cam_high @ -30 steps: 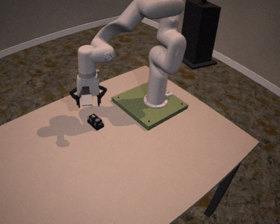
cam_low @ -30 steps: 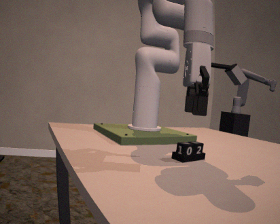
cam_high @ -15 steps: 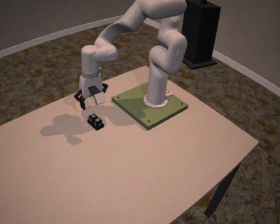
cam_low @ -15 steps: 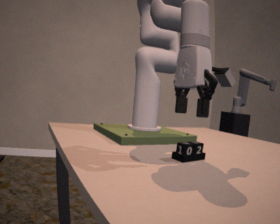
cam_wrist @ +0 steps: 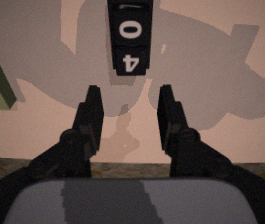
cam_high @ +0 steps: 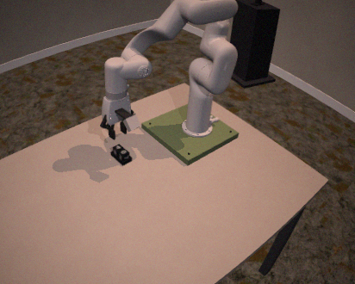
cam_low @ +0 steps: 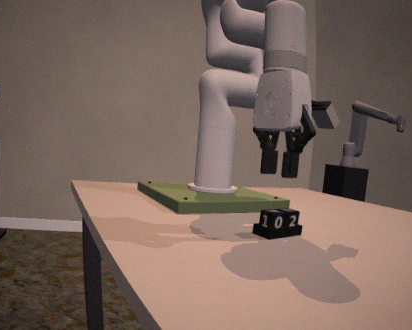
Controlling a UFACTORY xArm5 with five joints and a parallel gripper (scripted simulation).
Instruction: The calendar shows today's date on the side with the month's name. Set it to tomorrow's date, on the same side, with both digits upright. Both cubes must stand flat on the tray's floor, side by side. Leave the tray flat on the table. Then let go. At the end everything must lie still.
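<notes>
My gripper is now 2 cm to the right of the black calendar tray and 11 cm above it.
</notes>
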